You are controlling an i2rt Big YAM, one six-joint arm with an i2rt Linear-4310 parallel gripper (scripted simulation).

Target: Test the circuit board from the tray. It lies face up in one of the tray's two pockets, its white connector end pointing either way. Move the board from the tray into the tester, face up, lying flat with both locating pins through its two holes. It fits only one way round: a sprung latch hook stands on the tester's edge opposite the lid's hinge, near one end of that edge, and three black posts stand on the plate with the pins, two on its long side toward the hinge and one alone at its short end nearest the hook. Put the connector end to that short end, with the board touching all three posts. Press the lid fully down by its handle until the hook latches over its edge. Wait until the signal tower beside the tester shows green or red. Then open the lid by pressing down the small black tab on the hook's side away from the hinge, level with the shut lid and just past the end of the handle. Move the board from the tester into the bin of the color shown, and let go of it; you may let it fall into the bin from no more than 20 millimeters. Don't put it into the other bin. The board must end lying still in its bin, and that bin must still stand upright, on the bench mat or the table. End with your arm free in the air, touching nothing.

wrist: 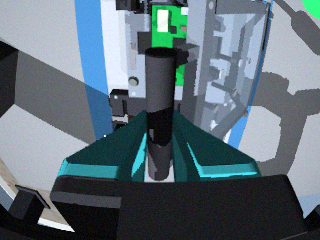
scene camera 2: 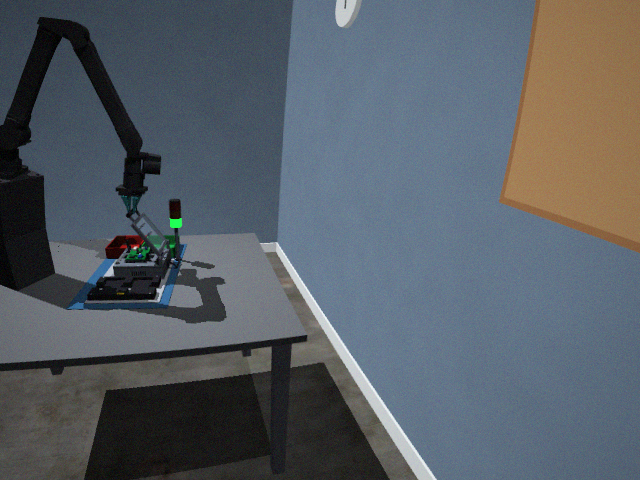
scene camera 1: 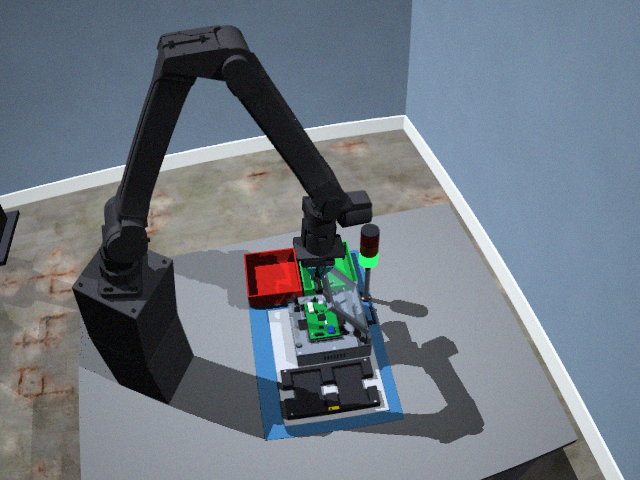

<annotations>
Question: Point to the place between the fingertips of my gripper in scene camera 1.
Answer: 315,278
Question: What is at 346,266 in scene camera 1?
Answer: A green bin.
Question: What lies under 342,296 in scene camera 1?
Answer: A clear lid.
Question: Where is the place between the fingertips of my gripper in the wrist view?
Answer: At 159,118
</annotations>
